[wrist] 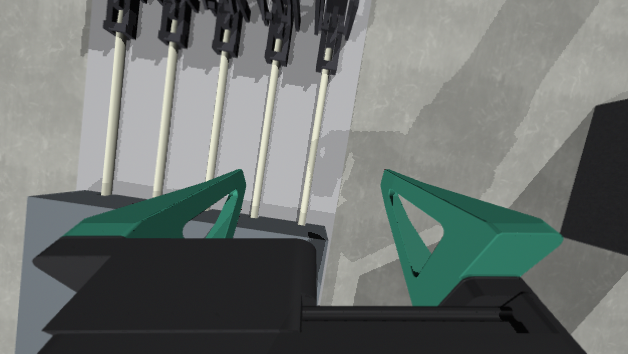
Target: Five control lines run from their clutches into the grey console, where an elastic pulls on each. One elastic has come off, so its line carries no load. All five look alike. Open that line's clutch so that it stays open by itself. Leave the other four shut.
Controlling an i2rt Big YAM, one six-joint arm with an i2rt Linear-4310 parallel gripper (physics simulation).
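Frame: origin at the arm's base, x ahead, y left, z up, level; millimetres.
Seen in the pictures: gripper, between the fingertips: (313,177).
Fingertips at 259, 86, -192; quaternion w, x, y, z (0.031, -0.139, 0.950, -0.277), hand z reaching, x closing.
Observation:
Offsets run from my fingertips to a thing's top centre, as dx, dy, dz. "spot": to the spot under its first point. Level surfaces: height alone.
Five cream control lines {spot: +221, +1, -84} (114,115) {spot: +167, -9, -84} (166,120) {spot: +115, -31, -83} (218,115) {spot: +58, -20, -83} (266,140) {spot: +5, -27, -83} (314,147) run side by side from the dark clutches at the top to the grey console {spot: +209, +121, -47} (55,235) at the lower left. The clutches {spot: +235, -95, -83} (120,20) {spot: +181, -101, -83} (174,31) {spot: +127, -111, -83} (226,37) {spot: +74, -119, -83} (277,46) {spot: +20, -125, -82} (327,55) are cut off by the top edge; their handles do not show. My gripper (313,177) is open, with green fingertips wide apart. Its left fingertip overlaps the view of the lines and console; its right fingertip is to the right of the base board. The elastics do not show.
The pale base board {dz -91} (145,100) lies under the lines. A dark block (600,175) is at the right edge. Mottled grey ground {dz -94} (425,60) with shadows shows to the right of the board.

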